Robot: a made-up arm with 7 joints. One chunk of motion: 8 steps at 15 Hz.
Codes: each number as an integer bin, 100 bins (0 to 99) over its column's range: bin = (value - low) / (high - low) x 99, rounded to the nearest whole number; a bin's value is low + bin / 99 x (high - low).
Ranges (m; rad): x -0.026..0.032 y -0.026..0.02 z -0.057..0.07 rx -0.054..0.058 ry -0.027..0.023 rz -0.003..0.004
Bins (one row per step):
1: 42 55 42 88 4 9
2: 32 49 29 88 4 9
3: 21 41 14 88 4 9
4: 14 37 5 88 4 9
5: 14 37 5 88 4 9
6: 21 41 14 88 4 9
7: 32 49 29 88 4 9
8: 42 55 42 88 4 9
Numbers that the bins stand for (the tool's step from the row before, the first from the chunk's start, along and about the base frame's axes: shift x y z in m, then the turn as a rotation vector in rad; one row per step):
1: -0.00139 -0.00044 -0.00312 0.04556 -0.02498 -0.00236
2: -0.00725 -0.00323 -0.01980 0.04556 -0.02498 -0.00236
3: -0.01370 -0.00695 -0.03904 0.04556 -0.02498 -0.00236
4: -0.01780 -0.00881 -0.05059 0.04556 -0.02498 -0.00236
5: -0.01780 -0.00881 -0.05059 0.04556 -0.02498 -0.00236
6: -0.01370 -0.00695 -0.03904 0.04556 -0.02498 -0.00236
7: -0.00725 -0.00323 -0.01980 0.04556 -0.02498 -0.00236
8: -0.00139 -0.00044 -0.00312 0.04556 -0.02498 -0.00236

